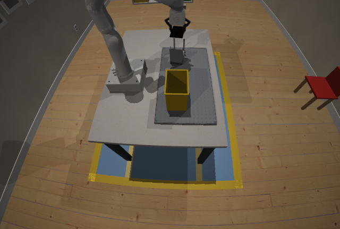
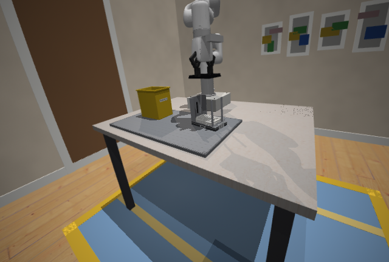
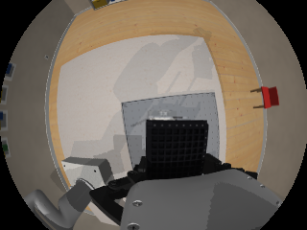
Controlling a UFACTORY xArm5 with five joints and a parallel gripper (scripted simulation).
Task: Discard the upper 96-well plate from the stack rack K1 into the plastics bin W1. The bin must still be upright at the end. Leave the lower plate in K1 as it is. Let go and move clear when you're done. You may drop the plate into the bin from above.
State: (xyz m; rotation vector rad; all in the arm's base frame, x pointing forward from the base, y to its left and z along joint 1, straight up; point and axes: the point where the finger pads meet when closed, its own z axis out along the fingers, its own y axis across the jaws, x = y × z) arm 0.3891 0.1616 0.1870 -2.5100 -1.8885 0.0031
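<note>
The yellow plastics bin W1 is 390 mm to the right of my hand, 170 mm below it and 50 mm behind it. The rest, counted from my hand: white well plate 230 mm below; dark 96-well plate 10 mm below.
</note>
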